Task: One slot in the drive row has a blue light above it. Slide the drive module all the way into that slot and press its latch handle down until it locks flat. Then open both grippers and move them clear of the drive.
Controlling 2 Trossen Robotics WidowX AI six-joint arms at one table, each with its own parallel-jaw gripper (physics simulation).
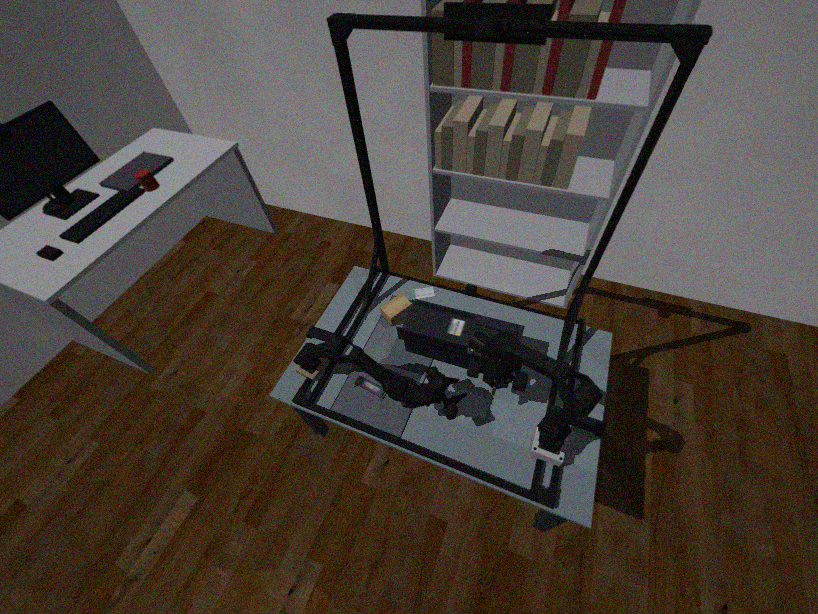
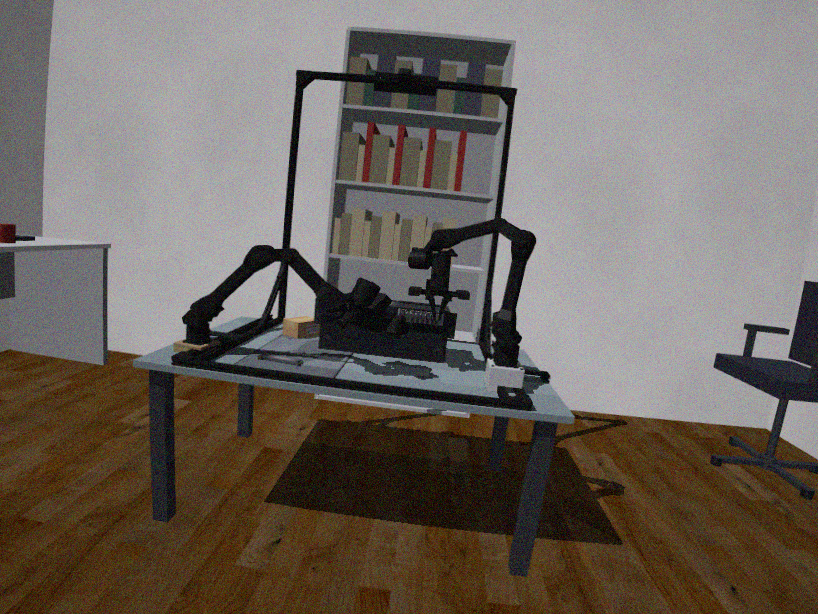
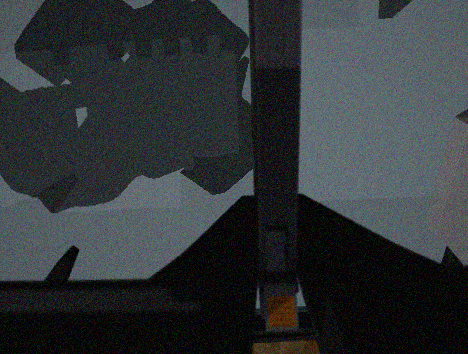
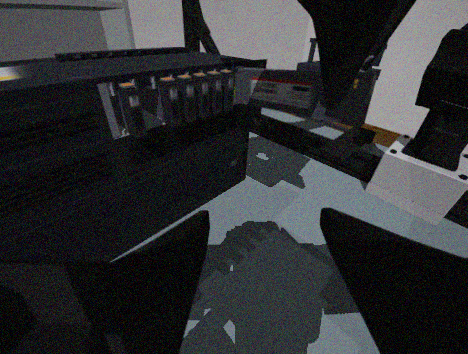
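Seen in the pictures: left gripper, between the fingertips: (image 1: pixel 494 387) (image 2: pixel 436 320) (image 3: pixel 271 208) (image 4: pixel 336 100); right gripper, between the fingertips: (image 1: pixel 462 387) (image 3: pixel 16 208) (image 4: pixel 264 217); left arm's base, origin of its link: (image 1: pixel 550 441) (image 2: pixel 505 364) (image 4: pixel 430 154); right arm's base, origin of its link: (image 1: pixel 311 364) (image 2: pixel 197 341).
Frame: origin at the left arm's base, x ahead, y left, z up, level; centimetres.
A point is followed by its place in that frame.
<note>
The black drive chassis (image 1: pixel 431 331) {x 50.0, y -20.3, z 10.3 cm} (image 2: pixel 376 344) {x 41.3, y -18.7, z -3.4 cm} (image 4: pixel 162 168) {x 31.5, y -19.2, z 1.1 cm} stands at the back of the table. Its drive row (image 4: pixel 176 91) {x 29.6, y -17.9, z 8.7 cm} (image 2: pixel 415 313) {x 29.5, y -17.8, z 8.9 cm} shows several modules with orange tabs. I see no blue light from here. My left gripper (image 3: pixel 271 208) {x 21.8, y -7.6, z 9.2 cm} (image 2: pixel 436 305) {x 21.8, y -7.6, z 9.2 cm} (image 4: pixel 336 100) {x 21.8, y -7.6, z 9.2 cm} points down and is shut on the drive module (image 3: pixel 275 140) {x 22.0, y -10.4, z 10.7 cm} (image 4: pixel 278 89) {x 22.5, y -12.6, z 9.0 cm}, a long thin grey unit with a red stripe. The module's front end is at the right end of the row. My right gripper (image 4: pixel 264 217) {x 32.3, y -5.4, z 5.4 cm} (image 2: pixel 391 323) {x 32.3, y -5.4, z 5.4 cm} is open and empty, low over the table in front of the chassis.
A wooden block (image 1: pixel 396 307) {x 72.1, y -33.1, z -1.1 cm} (image 2: pixel 299 327) {x 71.6, y -27.5, z -2.9 cm} lies left of the chassis. A black gantry frame (image 1: pixel 352 122) {x 88.6, y -52.5, z 68.8 cm} (image 2: pixel 292 183) {x 87.5, y -53.4, z 51.0 cm} surrounds the grey table (image 1: pixel 589 487) {x -15.3, y 7.0, z -7.3 cm} (image 2: pixel 547 405) {x -11.4, y 11.5, z -7.3 cm}. A bookshelf (image 1: pixel 433 201) (image 2: pixel 341 152) stands behind it.
</note>
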